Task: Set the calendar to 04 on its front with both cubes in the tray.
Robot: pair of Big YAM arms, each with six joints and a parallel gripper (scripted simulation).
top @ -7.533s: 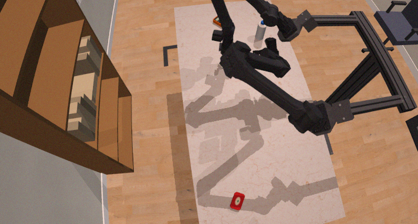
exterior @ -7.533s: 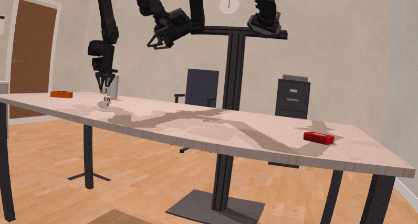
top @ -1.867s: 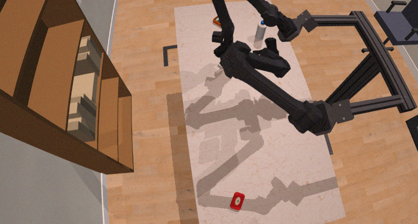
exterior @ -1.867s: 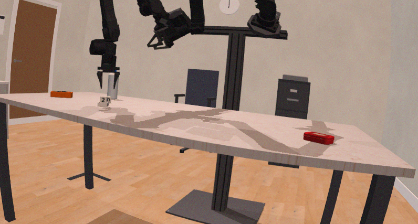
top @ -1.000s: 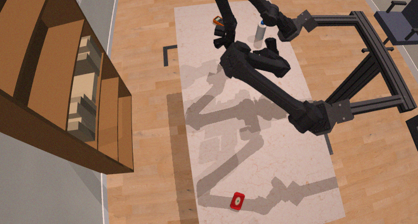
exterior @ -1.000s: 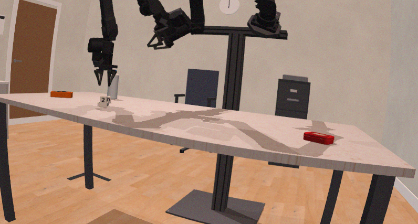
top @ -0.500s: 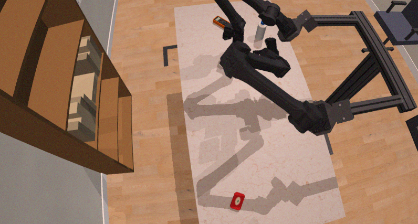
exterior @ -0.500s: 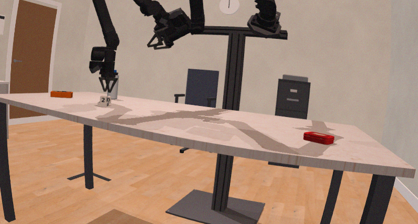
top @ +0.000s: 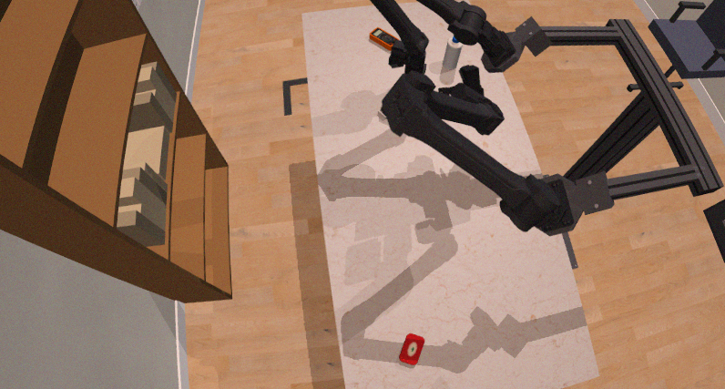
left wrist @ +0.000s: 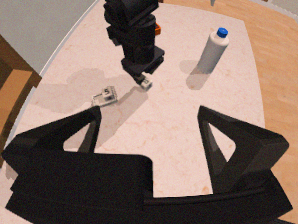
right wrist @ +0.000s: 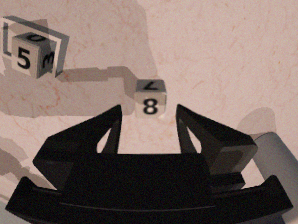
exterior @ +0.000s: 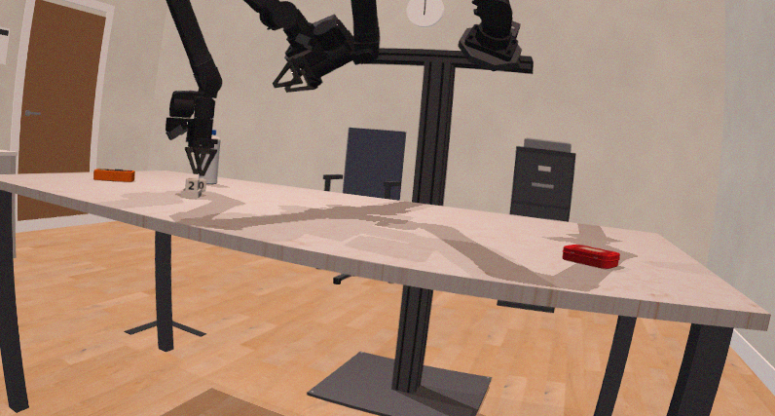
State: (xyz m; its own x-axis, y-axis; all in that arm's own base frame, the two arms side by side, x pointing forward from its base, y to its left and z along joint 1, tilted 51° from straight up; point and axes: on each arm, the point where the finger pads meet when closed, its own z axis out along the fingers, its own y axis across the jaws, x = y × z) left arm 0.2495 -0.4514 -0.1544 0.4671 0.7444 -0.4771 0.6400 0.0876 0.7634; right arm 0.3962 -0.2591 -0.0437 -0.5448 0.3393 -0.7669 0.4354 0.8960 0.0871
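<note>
My right hand is 10 cm short of the white cube, 7 cm to the right of it and 3 cm above it. Also, from my right hand: red tin 16 cm ahead, 99 cm to the left, 3 cm below; then white calendar tray 11 cm ahead, 9 cm to the left, 4 cm below; then white bottle 20 cm behind, 15 cm to the right, 3 cm above.
</note>
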